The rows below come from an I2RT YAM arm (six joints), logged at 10 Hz.
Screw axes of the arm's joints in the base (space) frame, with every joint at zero. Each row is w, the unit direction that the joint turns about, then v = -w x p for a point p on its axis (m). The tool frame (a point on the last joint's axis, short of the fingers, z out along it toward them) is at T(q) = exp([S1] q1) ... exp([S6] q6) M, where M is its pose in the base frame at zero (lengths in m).
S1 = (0, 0, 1, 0, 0, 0)
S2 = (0, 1, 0, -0.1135, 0, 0.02)
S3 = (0, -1, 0, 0.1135, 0, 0.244)
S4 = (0, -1, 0, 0.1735, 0, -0.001)
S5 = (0, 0, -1, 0, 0.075, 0)
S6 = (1, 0, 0, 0, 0.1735, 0)
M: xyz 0.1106 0 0.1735 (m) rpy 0 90 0 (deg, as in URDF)
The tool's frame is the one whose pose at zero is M.
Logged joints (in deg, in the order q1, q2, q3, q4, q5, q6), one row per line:
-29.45, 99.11, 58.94, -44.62, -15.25, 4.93
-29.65, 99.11, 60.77, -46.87, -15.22, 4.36
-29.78, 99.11, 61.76, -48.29, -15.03, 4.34
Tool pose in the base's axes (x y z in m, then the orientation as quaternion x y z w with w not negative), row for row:
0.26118, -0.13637, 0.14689, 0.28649, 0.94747, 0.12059, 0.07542
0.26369, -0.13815, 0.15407, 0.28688, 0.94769, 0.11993, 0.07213
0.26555, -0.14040, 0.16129, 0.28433, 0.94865, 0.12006, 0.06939
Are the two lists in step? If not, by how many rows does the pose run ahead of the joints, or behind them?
The pose runs 1 row behind the joints: the pose in row i belongs to the joints in row i - 1.
